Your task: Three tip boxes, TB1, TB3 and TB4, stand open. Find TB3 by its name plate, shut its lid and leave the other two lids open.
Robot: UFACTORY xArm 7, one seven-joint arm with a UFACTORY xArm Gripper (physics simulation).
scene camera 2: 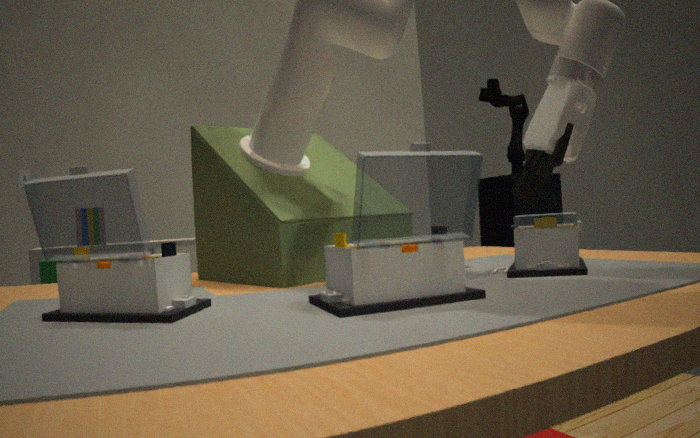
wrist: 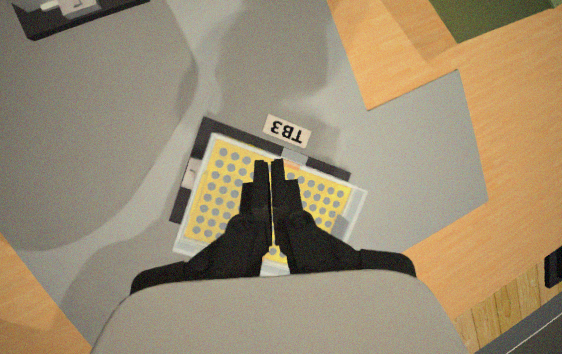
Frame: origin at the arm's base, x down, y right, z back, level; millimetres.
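Seen in the pictures: gripper, fingertip midpoint: [scene camera 2: 523,201] [wrist: 270,179]; arm's base at its link origin: [scene camera 2: 273,157].
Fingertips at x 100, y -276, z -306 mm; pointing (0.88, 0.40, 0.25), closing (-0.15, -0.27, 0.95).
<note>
Pixels of each thing's middle, then the offset from my fingertips to it. "spot": a spot on its surface instead. Level surfaces: height alone.
- Tip box TB3 at the middle of its body: [wrist: 273,192] [scene camera 2: 538,242] dx +59, dy -24, dz +2 mm
- yellow tip rack at the middle of its body: [wrist: 273,215] [scene camera 2: 545,220] dx +29, dy -33, dz -5 mm
- left box at the middle of its body: [scene camera 2: 131,282] dx +65, dy +510, dz +6 mm
- middle box at the middle of its body: [scene camera 2: 388,269] dx +65, dy +242, dz -80 mm
- box's black base at a spot on its surface: [wrist: 55,27] spot: dx +90, dy +165, dz -119 mm
- grey mat at its surface level: dx +98 mm
Tip box TB3 [scene camera 2: 547,247] [wrist: 201,137] stands at the right in the scene view, with its name plate [wrist: 287,131] readable beside it in the wrist view. Its clear lid [scene camera 2: 562,219] [wrist: 190,246] lies down over the yellow tip rack [wrist: 212,187]; whether it is fully seated cannot be told. My gripper [scene camera 2: 523,204] [wrist: 270,179] is shut and empty, over the lid near the name-plate side; contact is unclear. The left box [scene camera 2: 108,286] has its lid [scene camera 2: 61,206] upright and open. The middle box [scene camera 2: 407,276] also has its lid [scene camera 2: 394,191] upright and open. Their names are not readable.
A green sloped block [scene camera 2: 237,232] stands behind the left and middle boxes. A black jointed arm [scene camera 2: 517,123] stands on a black block [scene camera 2: 495,216] at the back right. Part of another box's black base [wrist: 55,27] shows at the wrist view's upper left. The grey mat [scene camera 2: 232,340] lies under the boxes.
</note>
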